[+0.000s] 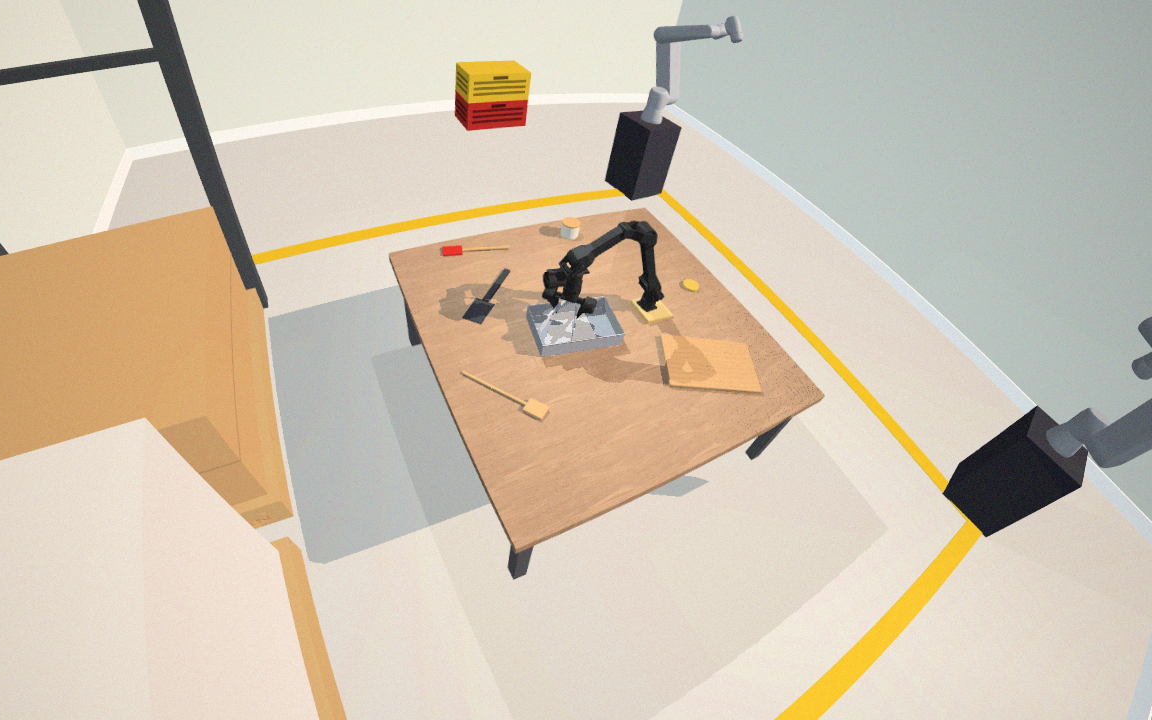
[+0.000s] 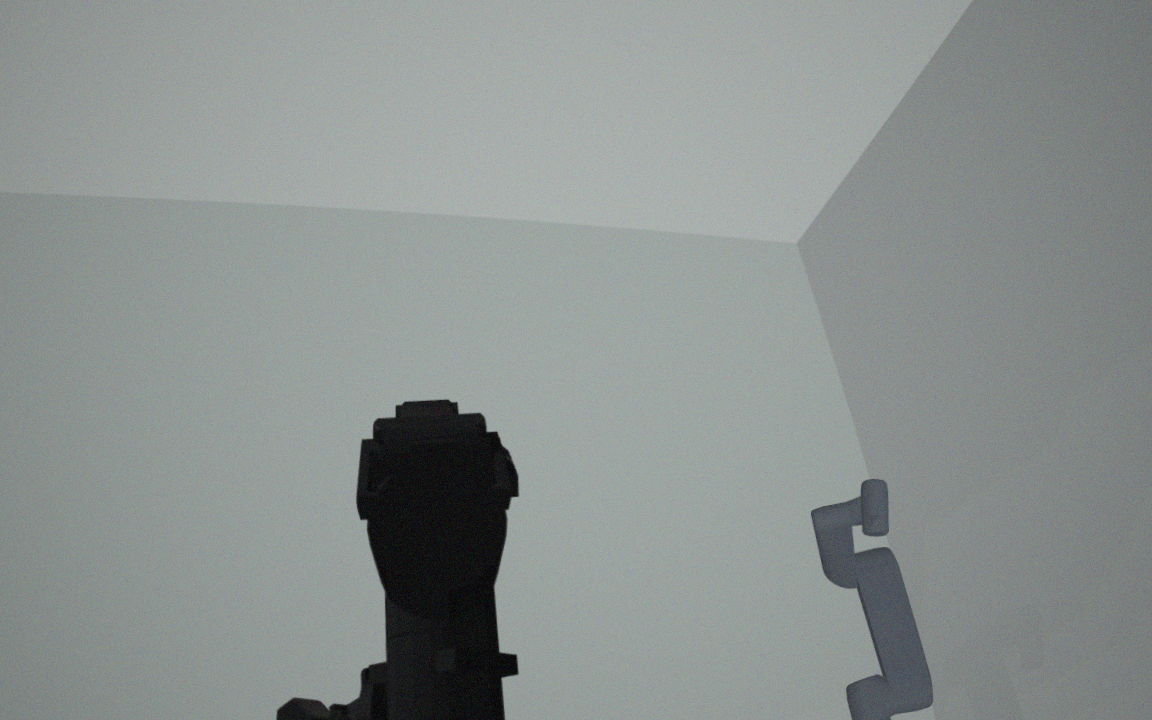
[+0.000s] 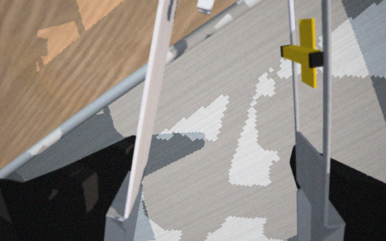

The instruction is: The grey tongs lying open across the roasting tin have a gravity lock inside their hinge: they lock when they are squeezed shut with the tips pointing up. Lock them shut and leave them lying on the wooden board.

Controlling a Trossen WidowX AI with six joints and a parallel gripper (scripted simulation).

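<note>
The toothed tong arm is 30 mm ahead of my gripper tip, 10 mm to the right of it and 40 mm above it. The rest, counted from my gripper tip: yellow piece 50 mm behind, 20 mm to the right, 40 mm above; black spatula 190 mm ahead, 240 mm to the right, 30 mm below; grey roasting tin 50 mm to the left.
</note>
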